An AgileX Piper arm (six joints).
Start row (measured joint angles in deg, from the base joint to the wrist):
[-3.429 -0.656 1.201 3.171 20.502 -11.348]
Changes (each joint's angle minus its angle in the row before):
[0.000 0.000 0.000 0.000 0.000 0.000]
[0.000 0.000 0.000 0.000 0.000 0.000]
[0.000 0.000 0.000 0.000 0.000 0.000]
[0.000 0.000 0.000 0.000 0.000 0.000]
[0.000 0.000 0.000 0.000 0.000 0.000]
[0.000 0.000 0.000 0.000 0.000 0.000]
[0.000 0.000 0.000 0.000 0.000 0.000]
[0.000 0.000 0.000 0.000 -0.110 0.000]
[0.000 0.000 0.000 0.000 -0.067 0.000]
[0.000 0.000 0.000 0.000 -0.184 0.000]
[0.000 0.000 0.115 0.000 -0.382 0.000]
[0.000 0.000 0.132 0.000 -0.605 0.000]
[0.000 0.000 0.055 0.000 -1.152 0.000]
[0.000 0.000 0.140 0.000 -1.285 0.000]
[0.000 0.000 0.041 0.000 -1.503 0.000]
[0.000 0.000 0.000 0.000 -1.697 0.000]
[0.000 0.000 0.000 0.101 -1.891 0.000]
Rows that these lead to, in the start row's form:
[-3.429 -0.656 1.201 3.171 20.502 -11.348]
[-3.429 -0.656 1.201 3.171 20.502 -11.348]
[-3.429 -0.656 1.201 3.171 20.502 -11.348]
[-3.429 -0.656 1.201 3.171 20.502 -11.348]
[-3.429 -0.656 1.201 3.171 20.502 -11.348]
[-3.429 -0.656 1.201 3.171 20.502 -11.348]
[-3.429 -0.656 1.201 3.171 20.502 -11.348]
[-3.429 -0.656 1.201 3.171 20.392 -11.348]
[-3.429 -0.656 1.201 3.171 20.325 -11.348]
[-3.429 -0.656 1.201 3.171 20.141 -11.348]
[-3.429 -0.656 1.316 3.171 19.759 -11.348]
[-3.429 -0.656 1.448 3.171 19.154 -11.348]
[-3.429 -0.656 1.503 3.171 18.002 -11.348]
[-3.429 -0.656 1.643 3.171 16.717 -11.348]
[-3.429 -0.656 1.684 3.171 15.214 -11.348]
[-3.429 -0.656 1.684 3.171 13.517 -11.348]
[-3.429 -0.656 1.684 3.272 11.626 -11.348]

